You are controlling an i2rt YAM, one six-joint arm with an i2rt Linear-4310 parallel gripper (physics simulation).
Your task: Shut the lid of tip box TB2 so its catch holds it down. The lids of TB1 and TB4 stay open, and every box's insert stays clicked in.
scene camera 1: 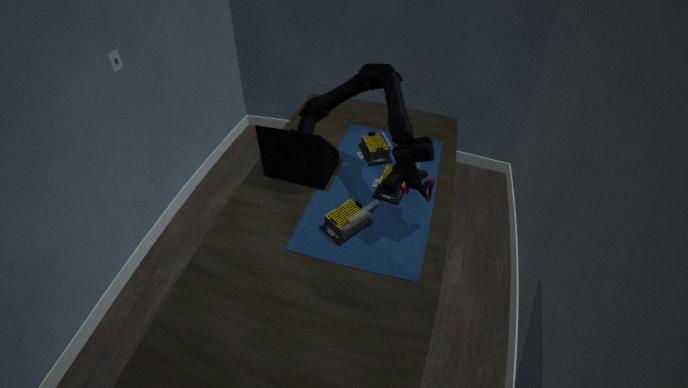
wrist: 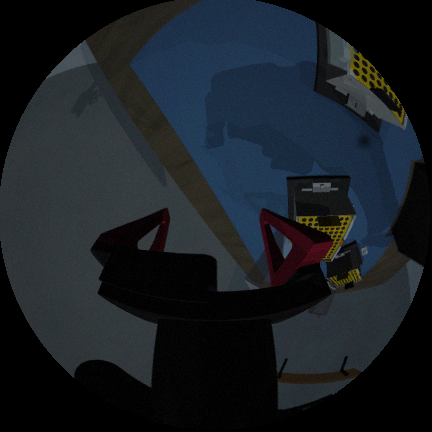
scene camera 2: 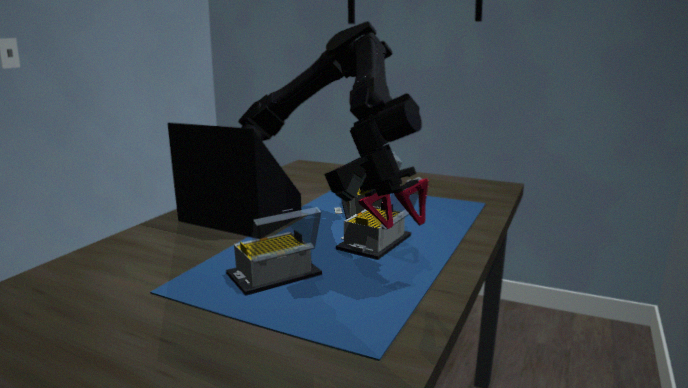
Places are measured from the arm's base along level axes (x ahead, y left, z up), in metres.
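Pixels of known places: gripper, fingertip midpoint: (scene camera 1: 418,196) (wrist: 214,212) (scene camera 2: 405,225); arm's base, origin of the base link: (scene camera 1: 303,138) (scene camera 2: 240,156).
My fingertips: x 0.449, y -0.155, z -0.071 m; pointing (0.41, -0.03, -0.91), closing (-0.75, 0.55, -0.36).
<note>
Ahead of a thing's pixels: the offset from my fingertips to its top centre. "spot": to the spot under its first point. Level surfaces: height alone.
The middle tip box, TB2 @(dx -0.110, dy +0.127, dz -0.029 m) (scene camera 1: 389,196) (scene camera 2: 361,236) (wrist: 343,225), has a grey body, a dark base and a yellow insert sitting in it. Its clear lid @(spot: dx -0.034, dy +0.049, dz +0.038 m) (wrist: 256,272) stands open in the wrist view, partly behind a finger; the arm and fingers mostly hide it in the scene views. My gripper (scene camera 1: 418,192) (scene camera 2: 405,224) (wrist: 214,212) is open and empty, fingers pointing down beside and over TB2's lid side. The near box (scene camera 1: 345,222) (scene camera 2: 280,267) (wrist: 365,75) and the far box @(dx -0.191, dy +0.326, dz -0.020 m) (scene camera 1: 376,150) (wrist: 344,272) have open lids and yellow inserts. Their labels are too small to read.
A blue mat @(dz -0.095 m) (scene camera 1: 370,260) (scene camera 2: 350,320) (wrist: 175,115) lies under the boxes on the wooden table @(dz -0.098 m) (scene camera 1: 280,310) (scene camera 2: 90,310). A large black block (scene camera 1: 295,157) (scene camera 2: 215,180) stands at the left by the arm's base. The table edge is close beyond TB2's lid side.
</note>
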